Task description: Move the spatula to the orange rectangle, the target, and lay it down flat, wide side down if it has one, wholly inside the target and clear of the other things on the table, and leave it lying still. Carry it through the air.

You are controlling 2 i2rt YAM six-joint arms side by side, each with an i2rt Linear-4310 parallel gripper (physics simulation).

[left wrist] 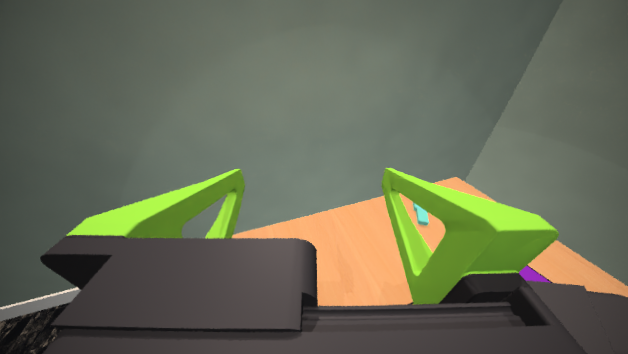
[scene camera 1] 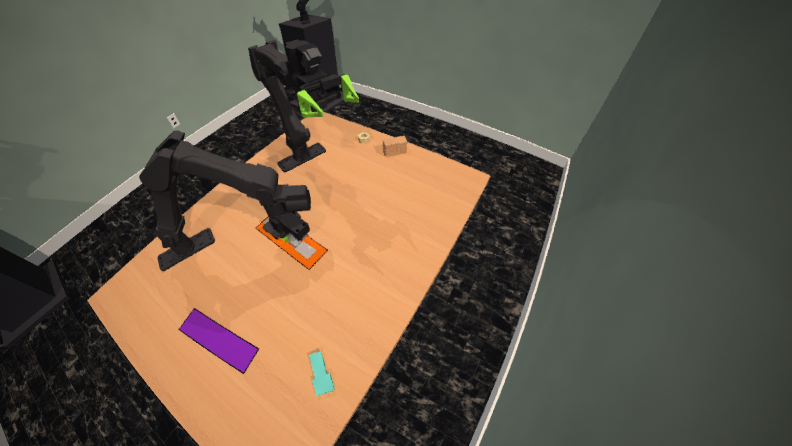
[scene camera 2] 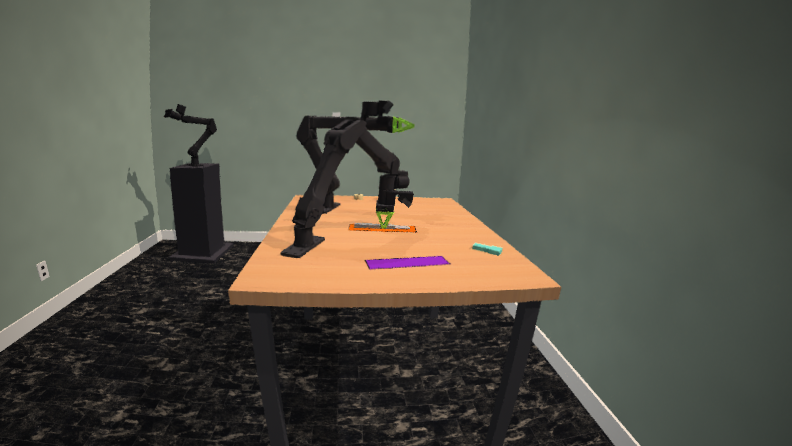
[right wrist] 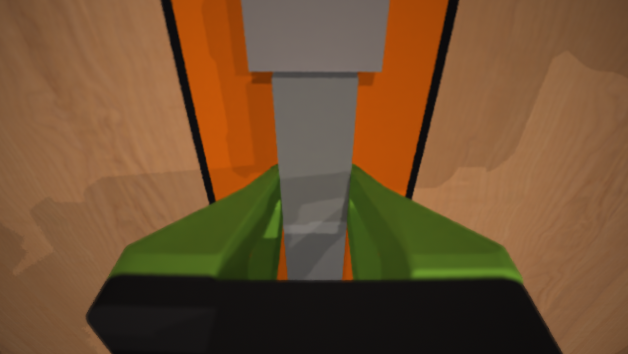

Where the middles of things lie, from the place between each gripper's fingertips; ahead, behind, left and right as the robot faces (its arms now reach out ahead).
I see my left gripper 410 mm above the orange rectangle [scene camera 1: 289, 249], 200 mm to the left of it and 110 mm past it. The rest, counted from my left hand: purple rectangle [scene camera 1: 229, 347]: 560 mm to the right, 410 mm below, 40 mm behind.
Now: right hand right at the orange rectangle. Round my right hand: purple rectangle 360 mm to the right, 70 mm ahead.
